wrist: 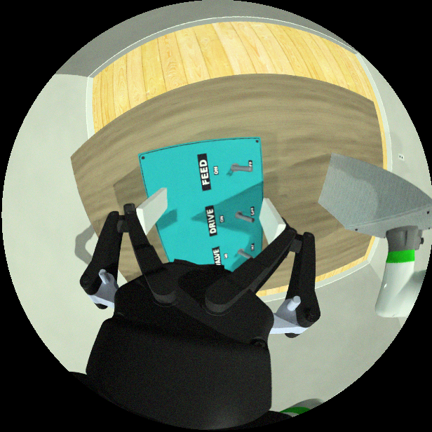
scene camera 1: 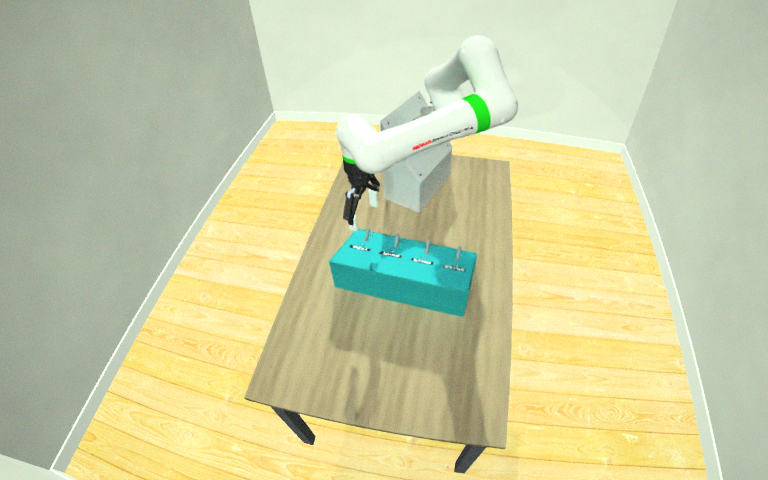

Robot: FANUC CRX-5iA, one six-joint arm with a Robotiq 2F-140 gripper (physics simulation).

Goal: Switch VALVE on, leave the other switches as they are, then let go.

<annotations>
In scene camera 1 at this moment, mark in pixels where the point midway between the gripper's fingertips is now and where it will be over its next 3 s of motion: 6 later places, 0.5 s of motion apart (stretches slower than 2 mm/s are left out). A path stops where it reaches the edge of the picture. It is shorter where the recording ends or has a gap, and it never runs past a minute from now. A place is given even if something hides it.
My gripper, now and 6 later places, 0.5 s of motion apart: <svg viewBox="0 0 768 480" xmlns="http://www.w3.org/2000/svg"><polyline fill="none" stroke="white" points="364,217 405,209 420,215 421,228 422,221 422,218 422,222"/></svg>
</annotations>
